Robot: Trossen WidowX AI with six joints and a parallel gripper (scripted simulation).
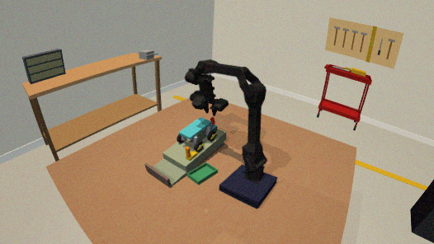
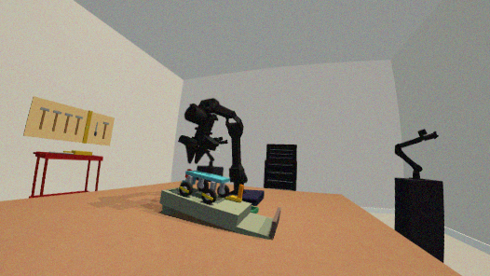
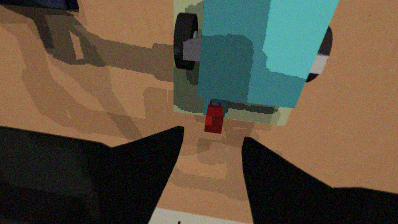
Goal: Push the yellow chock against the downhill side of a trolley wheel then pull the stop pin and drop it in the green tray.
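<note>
Right now the red-headed stop pin is 6 cm below my gripper tip and 2 cm to the right of it. Also, from my gripper tip: ramp 15 cm below, 9 cm to the left, 1 cm ahead; then yellow chock 18 cm to the left, 11 cm below, 5 cm behind; then trolley 9 cm to the left, 8 cm below, 1 cm ahead.
</note>
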